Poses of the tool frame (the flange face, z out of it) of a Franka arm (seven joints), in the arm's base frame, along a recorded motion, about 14 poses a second.
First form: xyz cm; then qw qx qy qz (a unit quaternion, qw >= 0).
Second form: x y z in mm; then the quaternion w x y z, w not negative. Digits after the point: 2 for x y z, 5 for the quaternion.
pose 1, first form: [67.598 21.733 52.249 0.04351 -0.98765 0.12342 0.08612]
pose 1, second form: [675.98 217.33 522.49 0.04351 -0.98765 0.12342 0.08612]
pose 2, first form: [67.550 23.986 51.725 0.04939 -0.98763 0.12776 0.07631]
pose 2, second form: [675.50 239.86 517.25 0.04939 -0.98763 0.12776 0.07631]
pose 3, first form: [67.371 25.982 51.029 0.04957 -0.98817 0.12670 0.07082]
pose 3, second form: [673.71 259.82 510.29 0.04957 -0.98817 0.12670 0.07082]
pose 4, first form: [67.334 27.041 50.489 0.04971 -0.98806 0.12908 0.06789]
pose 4, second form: [673.34 270.41 504.89 0.04971 -0.98806 0.12908 0.06789]
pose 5, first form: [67.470 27.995 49.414 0.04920 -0.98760 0.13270 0.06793]
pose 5, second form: [674.70 279.95 494.14 0.04920 -0.98760 0.13270 0.06793]
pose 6, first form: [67.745 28.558 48.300 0.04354 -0.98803 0.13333 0.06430]
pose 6, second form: [677.45 285.58 483.00 0.04354 -0.98803 0.13333 0.06430]
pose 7, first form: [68.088 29.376 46.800 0.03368 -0.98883 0.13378 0.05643]
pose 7, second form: [680.88 293.76 468.00 0.03368 -0.98883 0.13378 0.05643]
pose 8, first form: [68.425 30.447 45.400 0.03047 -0.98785 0.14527 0.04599]
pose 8, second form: [684.25 304.47 454.00 0.03047 -0.98785 0.14527 0.04599]
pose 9, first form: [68.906 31.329 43.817 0.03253 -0.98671 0.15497 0.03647]
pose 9, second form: [689.06 313.29 438.17 0.03253 -0.98671 0.15497 0.03647]
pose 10, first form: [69.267 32.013 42.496 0.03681 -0.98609 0.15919 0.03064]
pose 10, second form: [692.67 320.13 424.96 0.03681 -0.98609 0.15919 0.03064]
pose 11, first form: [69.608 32.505 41.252 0.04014 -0.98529 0.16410 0.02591]
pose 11, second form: [696.08 325.05 412.52 0.04014 -0.98529 0.16410 0.02591]
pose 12, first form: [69.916 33.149 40.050 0.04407 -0.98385 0.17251 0.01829]
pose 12, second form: [699.16 331.49 400.50 0.04407 -0.98385 0.17251 0.01829]
